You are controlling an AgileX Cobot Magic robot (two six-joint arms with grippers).
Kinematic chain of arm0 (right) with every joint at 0, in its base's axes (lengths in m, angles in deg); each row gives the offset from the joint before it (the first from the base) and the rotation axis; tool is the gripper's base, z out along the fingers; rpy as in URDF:
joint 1: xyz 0 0 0.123 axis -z
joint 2: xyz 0 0 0 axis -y
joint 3: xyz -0.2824 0 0.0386 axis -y
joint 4: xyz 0.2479 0 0.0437 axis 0.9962 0 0.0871
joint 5: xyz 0 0 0 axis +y
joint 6: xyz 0.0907 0 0.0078 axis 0.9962 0 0.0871
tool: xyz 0 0 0 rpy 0 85 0
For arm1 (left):
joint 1: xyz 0 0 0.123 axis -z
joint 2: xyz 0 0 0 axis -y
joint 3: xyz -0.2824 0 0.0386 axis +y
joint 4: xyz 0.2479 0 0.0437 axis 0.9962 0 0.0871
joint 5: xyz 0 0 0 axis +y
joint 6: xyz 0.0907 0 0.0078 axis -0.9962 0 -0.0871
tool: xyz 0 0 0 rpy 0 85 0
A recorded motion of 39 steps. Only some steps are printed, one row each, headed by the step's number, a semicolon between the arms.
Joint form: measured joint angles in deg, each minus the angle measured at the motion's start. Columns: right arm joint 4, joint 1, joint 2, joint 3, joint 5, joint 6; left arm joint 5, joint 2, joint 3, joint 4, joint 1, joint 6.
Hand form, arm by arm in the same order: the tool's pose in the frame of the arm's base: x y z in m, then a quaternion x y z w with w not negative. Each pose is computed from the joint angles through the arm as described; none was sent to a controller.
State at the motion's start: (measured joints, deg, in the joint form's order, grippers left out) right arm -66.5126 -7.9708 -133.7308 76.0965 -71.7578 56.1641; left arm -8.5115 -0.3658 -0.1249 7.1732 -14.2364 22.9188
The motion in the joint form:
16: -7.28 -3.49 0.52 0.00 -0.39 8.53; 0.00 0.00 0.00 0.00 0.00 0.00
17: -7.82 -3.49 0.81 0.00 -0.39 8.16; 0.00 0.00 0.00 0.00 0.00 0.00
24: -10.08 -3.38 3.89 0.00 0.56 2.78; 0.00 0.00 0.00 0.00 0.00 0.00
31: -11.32 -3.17 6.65 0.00 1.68 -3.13; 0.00 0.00 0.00 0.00 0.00 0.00
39: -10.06 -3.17 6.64 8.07 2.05 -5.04; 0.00 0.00 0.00 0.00 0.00 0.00
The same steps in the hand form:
16: 0.4040 0.1668 0.1107 -0.30748 0.66697 0.54332 0.40672; 0.0533 0.0118 0.2267 -0.15408 0.60172 -0.01659 0.78353
17: 0.4034 0.1669 0.1124 -0.31471 0.66483 0.54100 0.40776; 0.0533 0.0118 0.2267 -0.15408 0.60172 -0.01659 0.78353
24: 0.4020 0.1662 0.1321 -0.37173 0.64076 0.50648 0.44126; 0.0533 0.0118 0.2267 -0.15408 0.60172 -0.01659 0.78353
31: 0.4015 0.1643 0.1501 -0.42023 0.61406 0.46685 0.47791; 0.0533 0.0118 0.2267 -0.15408 0.60172 -0.01659 0.78353
39: 0.4251 0.1683 0.1843 -0.44481 0.56815 0.43587 0.53792; 0.0533 0.0118 0.2267 -0.15408 0.60172 -0.01659 0.78353

